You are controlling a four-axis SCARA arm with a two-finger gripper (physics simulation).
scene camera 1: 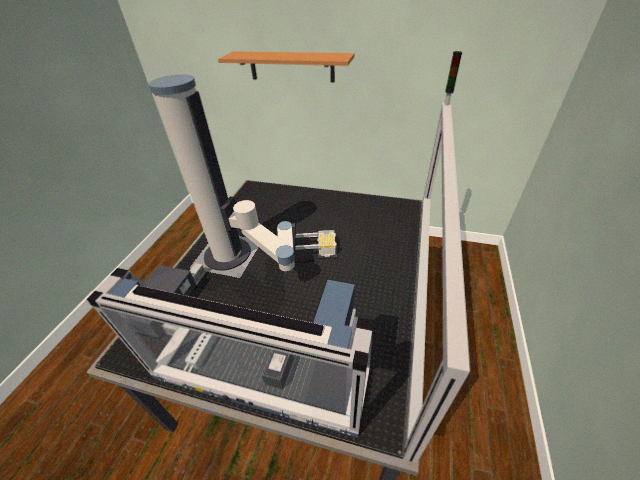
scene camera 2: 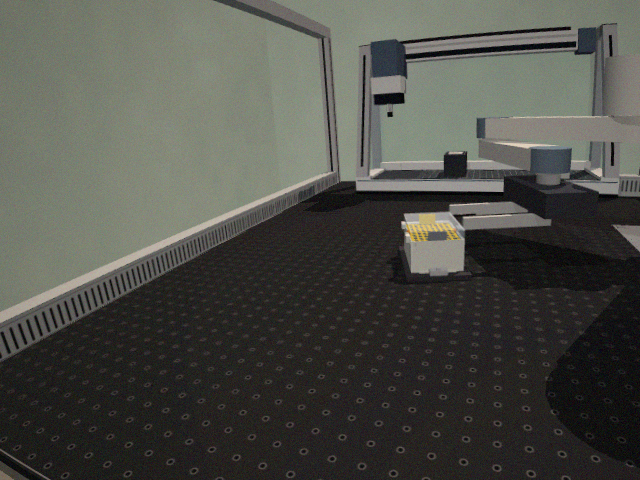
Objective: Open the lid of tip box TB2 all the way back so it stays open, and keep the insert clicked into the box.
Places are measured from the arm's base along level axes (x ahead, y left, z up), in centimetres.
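Where they show: gripper, fingertip midpoint: [scene camera 1: 318,240] [scene camera 2: 455,216]; arm's base, link origin: [scene camera 1: 228,255].
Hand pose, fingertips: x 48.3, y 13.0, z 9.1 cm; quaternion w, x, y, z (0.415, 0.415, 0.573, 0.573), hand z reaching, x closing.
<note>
Things, the pixels of their top centre, and the offset from my fingertips. "pt": a spot on its surface instead.
- white tip box, top centre: [scene camera 2: 431,220] [scene camera 1: 326,237] dx +3.8, dy +3.0, dz -0.1 cm
- blue head, surface spot: [scene camera 1: 336,302] pt dx +25.9, dy -66.9, dz +40.9 cm
The white tip box [scene camera 1: 326,250] [scene camera 2: 435,257] stands upright on a dark base. No TB2 label can be read. Its yellow insert [scene camera 1: 326,239] [scene camera 2: 432,231] sits level in the top of the box. Clear, pale lid parts [scene camera 2: 452,219] show around and above the insert in scene camera 2; the lid's exact angle is hard to tell. My gripper [scene camera 1: 316,241] [scene camera 2: 456,215] is shut as far as it goes, with nothing held; its two long flat fingers stay parallel with a gap. The fingertips are right beside the lid's edge, at about rim height, on the arm's side; contact cannot be told.
A gantry frame [scene camera 1: 227,315] [scene camera 2: 364,113] with a blue head [scene camera 1: 336,302] [scene camera 2: 388,59] stands at one end of the table. A small dark block [scene camera 1: 275,373] [scene camera 2: 455,164] is inside it. A pale side fence [scene camera 1: 451,232] [scene camera 2: 325,103] runs along one table edge. The arm's column [scene camera 1: 193,170] stands opposite.
</note>
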